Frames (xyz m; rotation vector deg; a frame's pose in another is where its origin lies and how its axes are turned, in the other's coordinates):
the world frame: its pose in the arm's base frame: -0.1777 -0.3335 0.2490 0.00 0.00 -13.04
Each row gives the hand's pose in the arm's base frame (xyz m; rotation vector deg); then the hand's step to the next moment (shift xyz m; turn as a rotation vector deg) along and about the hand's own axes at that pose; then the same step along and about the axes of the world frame.
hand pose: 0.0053 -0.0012 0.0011 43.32 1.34 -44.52
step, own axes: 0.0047 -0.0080 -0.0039 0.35 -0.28 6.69
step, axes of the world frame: 0.0002 -0.0043 -0.0091 -0.52 -4.77 4.69
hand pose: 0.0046 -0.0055 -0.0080 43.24 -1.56 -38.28
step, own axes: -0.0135 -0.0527 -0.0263 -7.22 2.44 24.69
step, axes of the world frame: -0.0313 -0.0114 -0.0504 -8.14 -12.16 21.30
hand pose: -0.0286 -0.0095 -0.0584 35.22 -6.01 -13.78
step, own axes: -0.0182 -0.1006 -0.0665 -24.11 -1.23 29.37
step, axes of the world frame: -0.0165 -0.0426 -0.1131 -25.23 -17.37 22.52
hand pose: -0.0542 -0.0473 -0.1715 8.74 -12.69 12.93
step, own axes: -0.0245 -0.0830 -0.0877 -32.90 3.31 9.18
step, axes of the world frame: 0.0293 -0.0647 -0.1006 -31.86 -12.65 1.57
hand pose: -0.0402 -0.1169 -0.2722 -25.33 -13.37 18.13
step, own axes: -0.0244 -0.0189 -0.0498 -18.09 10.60 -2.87
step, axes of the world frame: 0.0064 -0.0433 -0.0389 -18.44 -2.54 -10.07
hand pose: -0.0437 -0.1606 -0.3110 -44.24 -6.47 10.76
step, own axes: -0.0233 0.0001 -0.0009 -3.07 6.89 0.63
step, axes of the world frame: -0.0208 -0.0104 -0.0015 -4.92 3.60 -4.49
